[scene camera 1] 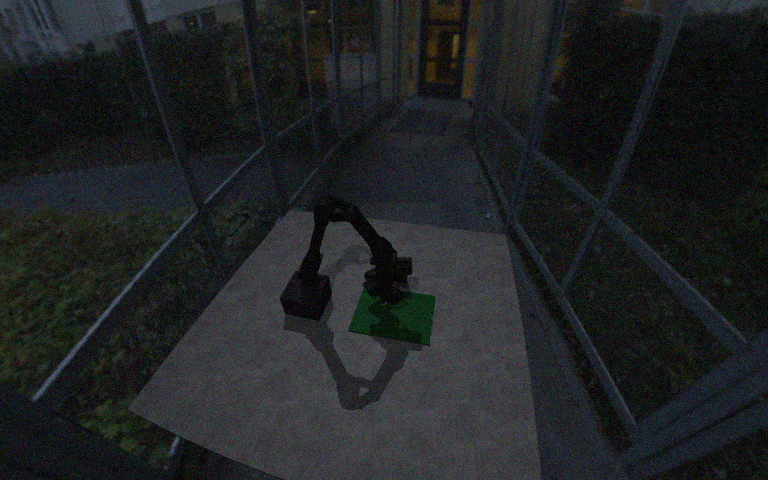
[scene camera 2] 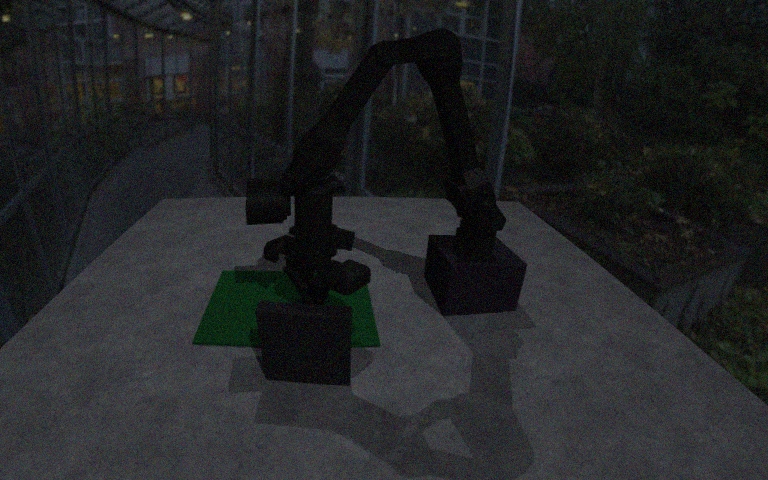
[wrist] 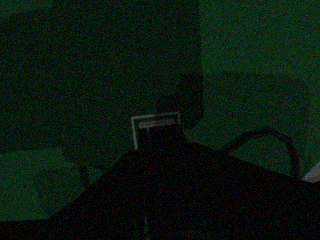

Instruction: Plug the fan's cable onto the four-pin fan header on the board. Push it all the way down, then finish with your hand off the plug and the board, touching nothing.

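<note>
A green board (scene camera 2: 230, 318) and a dark square fan (scene camera 2: 308, 343) can be seen. Scene camera 1 shows the board (scene camera 1: 410, 320) too, and the wrist view likewise has the board (wrist: 78, 78). As for the gripper (scene camera 2: 314, 307), it is visible again as the gripper (scene camera 1: 383, 300) and the gripper (wrist: 163, 157).
</note>
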